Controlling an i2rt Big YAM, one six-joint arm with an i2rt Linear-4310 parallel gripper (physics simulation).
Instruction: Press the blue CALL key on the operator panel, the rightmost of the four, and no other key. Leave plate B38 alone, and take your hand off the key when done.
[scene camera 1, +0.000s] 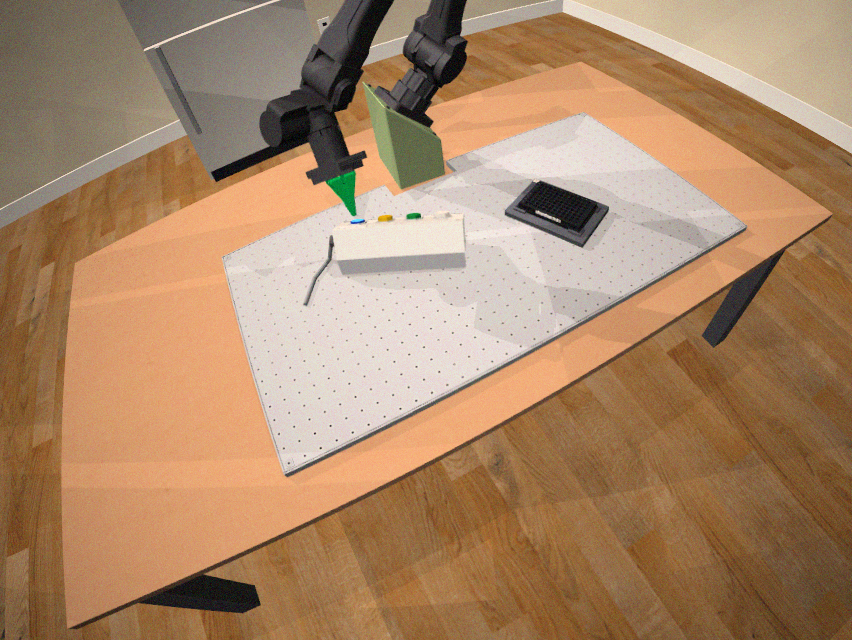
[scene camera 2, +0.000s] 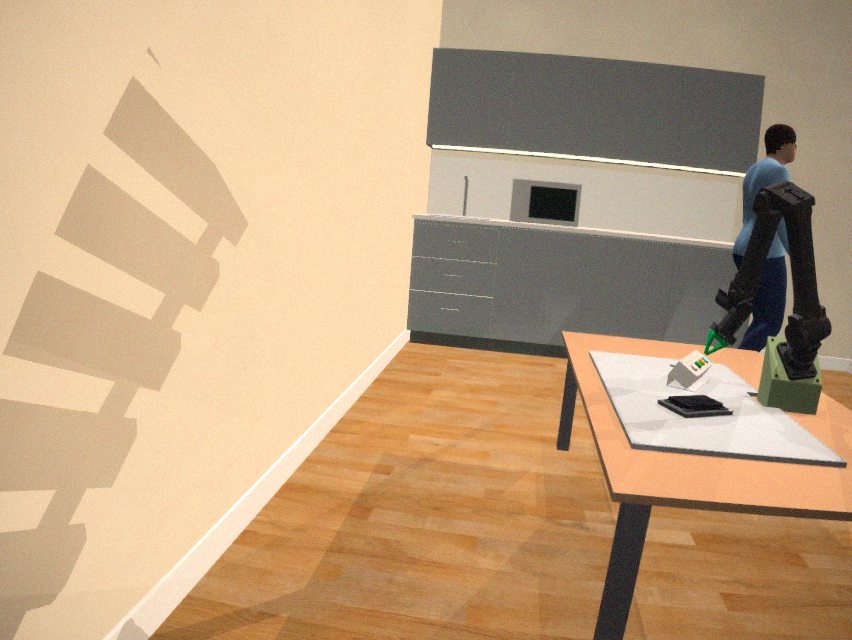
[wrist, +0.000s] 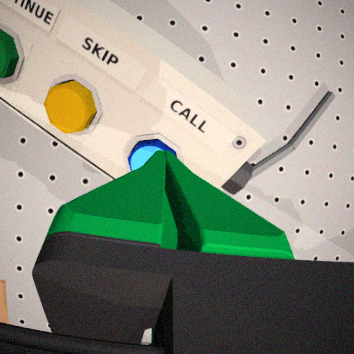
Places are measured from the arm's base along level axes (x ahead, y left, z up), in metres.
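Pixels of known places: gripper, between the fingertips: (scene camera 1: 354, 215) (scene camera 2: 705, 354) (wrist: 160, 162); arm's base, origin of its link: (scene camera 1: 402, 109) (scene camera 2: 795, 361).
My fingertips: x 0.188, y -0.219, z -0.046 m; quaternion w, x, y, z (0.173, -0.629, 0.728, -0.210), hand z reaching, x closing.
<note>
For each thing: its top centre in the pictures, then the offset to it from my fingertips. "spot": a spot on its surface instead.
- cream operator panel, centre of its top: (wrist: 46, 27) (scene camera 1: 396, 218) (scene camera 2: 693, 356) dx +0.060, dy +0.051, dz +0.003 m
- black plate, centre of its top: (scene camera 1: 558, 202) (scene camera 2: 696, 400) dx +0.153, dy +0.337, dz -0.055 m
- yellow SKIP key, centre of its top: (wrist: 65, 102) (scene camera 1: 384, 214) dx +0.028, dy +0.044, dz -0.006 m
- green key, centre of its top: (scene camera 1: 412, 212) dx +0.056, dy +0.085, dz -0.006 m
- grey cable, a spot on its surface: (wrist: 305, 122) (scene camera 1: 312, 287) spot: dx +0.029, dy -0.121, dz -0.075 m
The cream operator panel (scene camera 1: 402, 241) (scene camera 2: 679, 376) (wrist: 125, 112) stands on the white perforated board. Its blue key (scene camera 1: 357, 221) (wrist: 144, 156), beside the CALL label, shows a bright light-blue top. My gripper (scene camera 1: 355, 213) (scene camera 2: 705, 352) (wrist: 160, 162) is shut and empty, its green fingertips together. The tips are at the blue key, with a very slight gap seeming to show in scene camera 1; the wrist view hides part of the key behind them, and I cannot tell whether they touch. A black plate (scene camera 1: 568, 201) (scene camera 2: 697, 400) lies in a dark holder, apart from the gripper; its label is unreadable.
The yellow SKIP key (scene camera 1: 385, 218) (wrist: 70, 106) is next to the blue one, then a green key (scene camera 1: 413, 216) (wrist: 6, 54). A grey cable (scene camera 1: 316, 276) (wrist: 305, 122) runs from the panel's end. The green arm base (scene camera 1: 411, 151) (scene camera 2: 788, 394) stands behind. A person (scene camera 2: 765, 206) is beyond the table.
</note>
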